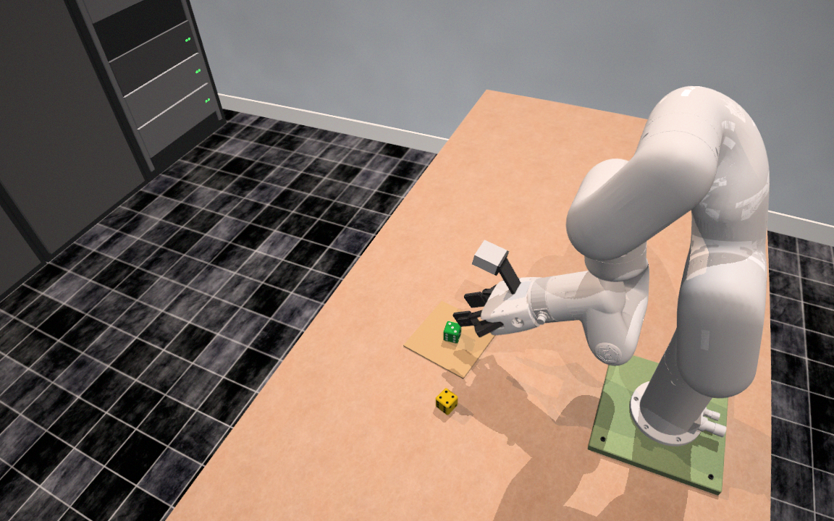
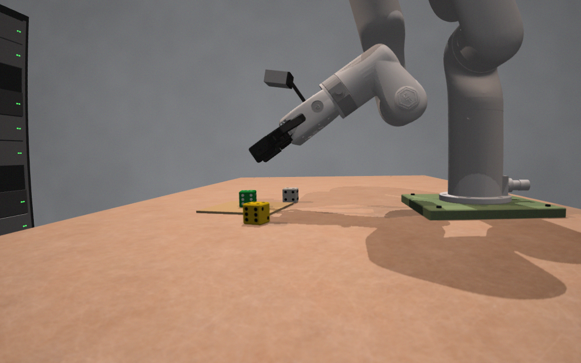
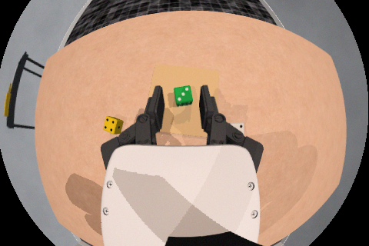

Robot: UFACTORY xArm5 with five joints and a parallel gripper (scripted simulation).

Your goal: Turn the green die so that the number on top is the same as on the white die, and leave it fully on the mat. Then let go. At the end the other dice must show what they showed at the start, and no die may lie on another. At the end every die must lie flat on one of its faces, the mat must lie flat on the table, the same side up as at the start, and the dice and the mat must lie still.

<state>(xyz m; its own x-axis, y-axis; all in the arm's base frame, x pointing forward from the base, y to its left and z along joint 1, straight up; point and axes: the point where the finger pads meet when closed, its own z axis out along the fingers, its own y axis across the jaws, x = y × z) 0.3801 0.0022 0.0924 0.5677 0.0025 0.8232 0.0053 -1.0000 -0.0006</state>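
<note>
My hand is 90 mm above the green die and 40 mm short of it. The rest, counted from my hand: tan mat: 110 mm below, 40 mm ahead; then white die: 100 mm to the right, 90 mm below, 30 mm behind; then yellow die: 140 mm to the left, 90 mm below, 20 mm behind.
</note>
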